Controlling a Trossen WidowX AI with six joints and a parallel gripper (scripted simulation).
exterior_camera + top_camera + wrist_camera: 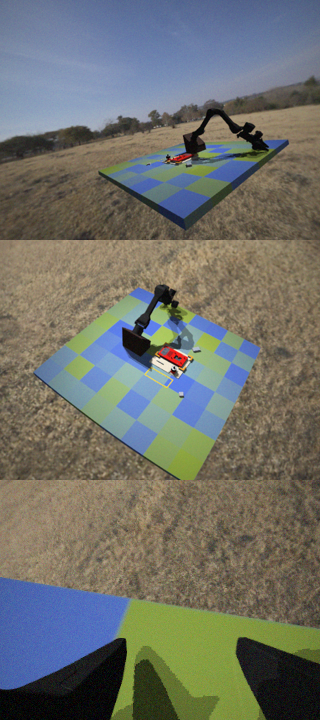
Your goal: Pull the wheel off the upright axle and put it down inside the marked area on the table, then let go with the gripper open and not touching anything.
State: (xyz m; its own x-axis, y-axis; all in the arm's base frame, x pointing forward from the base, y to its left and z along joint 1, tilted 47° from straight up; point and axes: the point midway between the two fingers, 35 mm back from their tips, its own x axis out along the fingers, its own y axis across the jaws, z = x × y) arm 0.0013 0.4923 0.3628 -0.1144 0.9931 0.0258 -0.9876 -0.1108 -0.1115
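My gripper tip is 370 mm short of the small dark wheel, 690 mm to the left of it and 30 mm below it.
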